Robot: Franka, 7 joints.
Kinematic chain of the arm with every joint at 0, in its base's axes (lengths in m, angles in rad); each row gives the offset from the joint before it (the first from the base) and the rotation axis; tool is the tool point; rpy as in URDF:
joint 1: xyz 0 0 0.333 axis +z
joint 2: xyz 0 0 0 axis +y
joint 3: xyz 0 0 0.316 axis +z
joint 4: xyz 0.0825 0 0 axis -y
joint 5: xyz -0.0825 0 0.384 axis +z
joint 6: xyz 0 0 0 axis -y
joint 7: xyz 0.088 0 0 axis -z
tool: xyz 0 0 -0.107 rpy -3.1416 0 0
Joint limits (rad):
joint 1: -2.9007..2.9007
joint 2: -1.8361..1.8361
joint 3: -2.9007..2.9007
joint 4: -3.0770..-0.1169
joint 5: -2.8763..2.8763
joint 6: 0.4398..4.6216
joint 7: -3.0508..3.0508
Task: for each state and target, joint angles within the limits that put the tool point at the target. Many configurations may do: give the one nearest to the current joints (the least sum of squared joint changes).
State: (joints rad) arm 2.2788 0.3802 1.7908 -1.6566 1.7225 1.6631 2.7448
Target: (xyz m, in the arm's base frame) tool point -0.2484 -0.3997 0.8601
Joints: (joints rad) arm 2.3288 0.4289 2.0050 -1.5405 1.7292 1.5671 2.7448
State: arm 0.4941 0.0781 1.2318 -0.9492 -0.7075 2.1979 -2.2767
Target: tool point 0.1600 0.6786 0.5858
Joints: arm 0.5628 0.5165 1.0616 -1.3663 -0.6949 2.1031 -2.2767
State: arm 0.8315 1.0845 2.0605 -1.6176 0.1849 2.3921 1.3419
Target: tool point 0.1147 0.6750 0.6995
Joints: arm 0.5421 1.2856 1.9827 -1.3146 0.1850 2.4789 1.3419
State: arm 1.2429 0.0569 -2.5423 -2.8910 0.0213 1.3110 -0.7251
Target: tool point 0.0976 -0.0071 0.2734
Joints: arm 1.4787 -0.0966 -2.2590 -3.0407 0.4427 0.8041 -0.7251
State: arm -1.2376 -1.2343 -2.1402 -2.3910 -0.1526 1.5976 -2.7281
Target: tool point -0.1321 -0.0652 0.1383
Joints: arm -1.3157 -1.1018 -2.2931 -2.7615 -0.2041 1.3682 -2.7281
